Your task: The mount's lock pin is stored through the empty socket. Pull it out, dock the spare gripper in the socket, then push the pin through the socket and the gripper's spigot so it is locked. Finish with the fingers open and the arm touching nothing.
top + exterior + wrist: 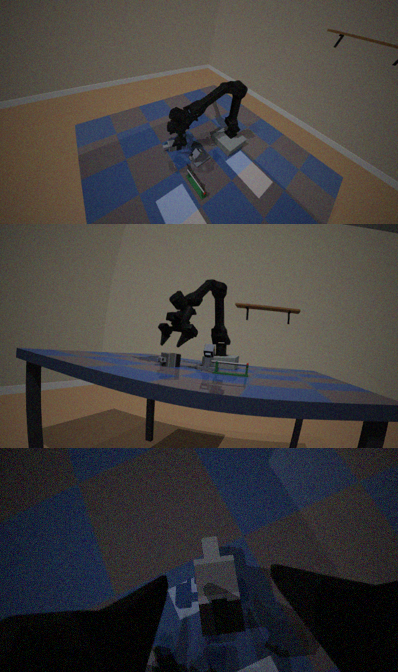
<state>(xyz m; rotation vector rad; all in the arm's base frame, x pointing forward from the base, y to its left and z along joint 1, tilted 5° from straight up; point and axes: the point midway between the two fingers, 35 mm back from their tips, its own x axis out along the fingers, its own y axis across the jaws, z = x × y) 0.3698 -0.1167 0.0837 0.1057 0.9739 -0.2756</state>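
My gripper tip is 1 cm past the spare gripper and 6 cm above it. The rest, counted from my gripper tip: socket: 11 cm behind, 15 cm to the left, 3 cm below; green rack: 1 cm behind, 27 cm to the left, 6 cm below.
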